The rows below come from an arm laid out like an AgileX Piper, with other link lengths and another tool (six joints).
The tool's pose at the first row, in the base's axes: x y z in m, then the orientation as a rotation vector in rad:
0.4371 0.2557 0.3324 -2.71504 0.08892 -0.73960
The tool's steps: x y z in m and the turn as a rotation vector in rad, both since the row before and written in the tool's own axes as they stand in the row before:
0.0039 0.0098 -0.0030 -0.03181 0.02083 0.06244
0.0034 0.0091 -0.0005 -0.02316 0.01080 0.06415
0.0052 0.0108 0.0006 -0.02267 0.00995 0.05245
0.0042 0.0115 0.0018 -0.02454 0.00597 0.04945
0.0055 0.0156 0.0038 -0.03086 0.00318 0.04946
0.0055 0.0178 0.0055 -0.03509 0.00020 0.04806
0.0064 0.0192 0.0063 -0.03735 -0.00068 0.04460
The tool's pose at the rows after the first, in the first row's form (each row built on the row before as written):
0.4392 0.2450 0.3335 -2.72138 0.19098 -0.75462
0.4414 0.2356 0.3325 -2.71924 0.28975 -0.75368
0.4449 0.2242 0.3308 -2.71840 0.37256 -0.75403
0.4474 0.2126 0.3273 -2.71956 0.45154 -0.74912
0.4505 0.1971 0.3212 -2.72530 0.53333 -0.73954
0.4529 0.1797 0.3128 -2.73418 0.61523 -0.72512
0.4548 0.1607 0.3037 -2.74501 0.69409 -0.70924

